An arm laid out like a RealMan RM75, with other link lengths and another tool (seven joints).
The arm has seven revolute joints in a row. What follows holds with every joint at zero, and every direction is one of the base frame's. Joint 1 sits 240.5 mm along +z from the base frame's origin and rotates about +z. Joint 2 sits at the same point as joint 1 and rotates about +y. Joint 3 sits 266.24 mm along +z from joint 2 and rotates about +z. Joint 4 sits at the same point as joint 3 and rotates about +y. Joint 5 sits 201.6 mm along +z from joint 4 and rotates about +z. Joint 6 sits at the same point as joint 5 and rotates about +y. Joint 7 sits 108 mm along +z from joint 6 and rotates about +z. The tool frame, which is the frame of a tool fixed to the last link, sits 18 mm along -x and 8 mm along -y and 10 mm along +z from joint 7; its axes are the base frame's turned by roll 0, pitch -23.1 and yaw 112.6 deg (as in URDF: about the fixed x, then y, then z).
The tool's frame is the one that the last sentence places.
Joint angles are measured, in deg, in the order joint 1, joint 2, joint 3, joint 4, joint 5, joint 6, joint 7. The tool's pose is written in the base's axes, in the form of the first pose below.
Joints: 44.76, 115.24, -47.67, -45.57, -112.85, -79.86, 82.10
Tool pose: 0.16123 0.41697 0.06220 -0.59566 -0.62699 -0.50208 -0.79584 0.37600 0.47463
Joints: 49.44, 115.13, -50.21, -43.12, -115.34, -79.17, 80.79
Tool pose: 0.13550 0.42573 0.04636 -0.50395 -0.69537 -0.51234 -0.85690 0.32805 0.39762
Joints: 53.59, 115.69, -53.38, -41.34, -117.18, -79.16, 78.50
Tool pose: 0.10912 0.42728 0.02695 -0.38716 -0.77079 -0.50595 -0.91433 0.25029 0.31836
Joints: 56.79, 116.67, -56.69, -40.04, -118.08, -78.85, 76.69
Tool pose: 0.08712 0.42448 0.00737 -0.28566 -0.82538 -0.48697 -0.94995 0.17682 0.25756
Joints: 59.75, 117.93, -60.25, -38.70, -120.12, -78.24, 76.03
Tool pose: 0.06988 0.41907 -0.01473 -0.18827 -0.86639 -0.46252 -0.97689 0.11668 0.17909
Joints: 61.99, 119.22, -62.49, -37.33, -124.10, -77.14, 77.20
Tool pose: 0.06288 0.41499 -0.03394 -0.12609 -0.88408 -0.45000 -0.99139 0.09609 0.08900
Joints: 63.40, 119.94, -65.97, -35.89, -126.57, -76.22, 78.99
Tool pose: 0.06159 0.40981 -0.05003 -0.07922 -0.89894 -0.43086 -0.99620 0.08705 0.00155
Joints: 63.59, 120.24, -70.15, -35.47, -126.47, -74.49, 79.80
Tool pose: 0.06217 0.40594 -0.06066 -0.03942 -0.90305 -0.42773 -0.99660 0.06651 -0.04856
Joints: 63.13, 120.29, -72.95, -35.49, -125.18, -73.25, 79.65
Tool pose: 0.06378 0.40319 -0.06582 -0.02042 -0.90409 -0.42685 -0.99682 0.05131 -0.06099
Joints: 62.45, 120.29, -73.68, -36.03, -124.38, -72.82, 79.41
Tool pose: 0.06523 0.40236 -0.06600 -0.02059 -0.90216 -0.43091 -0.99741 0.04826 -0.05338
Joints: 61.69, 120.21, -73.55, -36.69, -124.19, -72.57, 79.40
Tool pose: 0.06776 0.40307 -0.06389 -0.02899 -0.89703 -0.44102 -0.99754 0.05411 -0.04449
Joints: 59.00, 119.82, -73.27, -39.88, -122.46, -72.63, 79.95
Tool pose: 0.07234 0.40417 -0.05407 -0.06728 -0.88240 -0.46566 -0.99720 0.07472 0.00249
